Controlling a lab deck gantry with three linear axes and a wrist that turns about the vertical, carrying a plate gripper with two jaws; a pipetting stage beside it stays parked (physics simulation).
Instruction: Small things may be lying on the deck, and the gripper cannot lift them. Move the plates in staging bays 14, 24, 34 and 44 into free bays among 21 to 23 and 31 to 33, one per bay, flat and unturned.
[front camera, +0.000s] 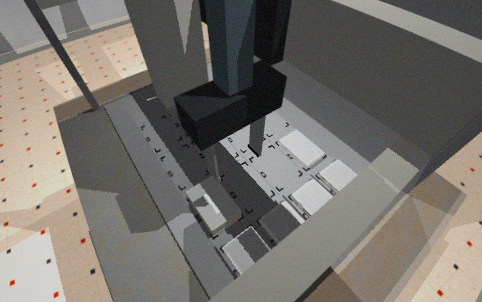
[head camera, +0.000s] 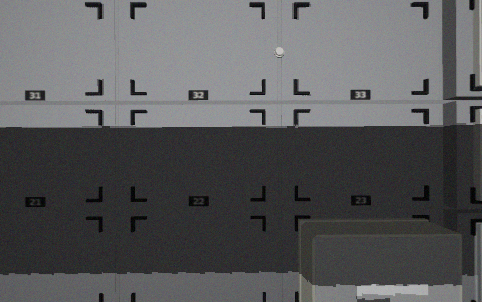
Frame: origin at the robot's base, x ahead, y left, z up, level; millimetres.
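Where they show: gripper, fingertip midpoint: (front camera: 235, 162); robot's base, origin of the base link: (front camera: 141, 127).
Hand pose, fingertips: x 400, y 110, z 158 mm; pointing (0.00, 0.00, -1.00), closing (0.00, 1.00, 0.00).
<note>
Each offset is from my fingertips to the top centre of the thing. "pt": to the spot under its first point.
Four white plates stand in the staging row at the near end of the deck in the front view: bay 44 {pt 130 mm ahead, 249 mm left, 129 mm down} (front camera: 337, 175), bay 34 {pt 131 mm ahead, 142 mm left, 129 mm down} (front camera: 311, 197), bay 24 {pt 136 mm ahead, 29 mm left, 129 mm down} (front camera: 280, 225) in shadow, and bay 14 {pt 133 mm ahead, 86 mm right, 129 mm down} (front camera: 240, 255) partly shaded. The near wall's edge partly covers them. My gripper (front camera: 236, 165) is open and empty, its two jaws apart over the middle of the deck; the jaws do not show in the head view. In the head view, bays 32 and 33 and the visible parts of bays 21, 22, 23 and 31 hold no plate.
A tall block {8 mm back, 66 mm right, 116 mm down} (front camera: 212, 205) (head camera: 385, 260) stands beside bay 23, on the left in the front view. Another white plate {8 mm back, 254 mm left, 143 mm down} (front camera: 301, 148) lies at the right, beyond bay 44. A small white round thing {90 mm back, 144 mm left, 154 mm down} (head camera: 279, 51) lies on the line between bays 32 and 33.
</note>
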